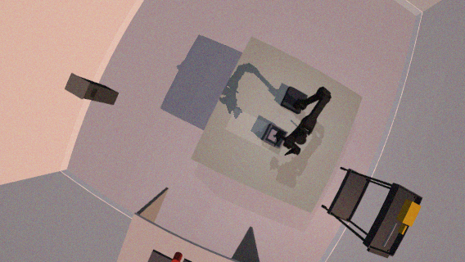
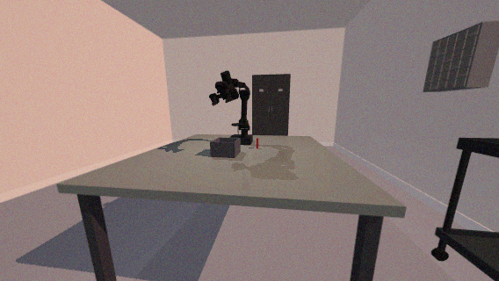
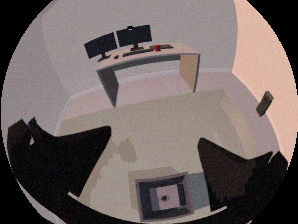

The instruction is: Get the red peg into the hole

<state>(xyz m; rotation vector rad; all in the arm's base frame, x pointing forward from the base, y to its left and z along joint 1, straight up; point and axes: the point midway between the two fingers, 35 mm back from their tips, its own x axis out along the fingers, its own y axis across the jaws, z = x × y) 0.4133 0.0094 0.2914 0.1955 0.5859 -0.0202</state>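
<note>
My gripper tip is 31 cm past the red peg, 29 cm above it and 14 cm to the right of it. The rest, counted from my gripper tip: dark box: 30 cm below, 10 cm behind, 1 cm to the right.
</note>
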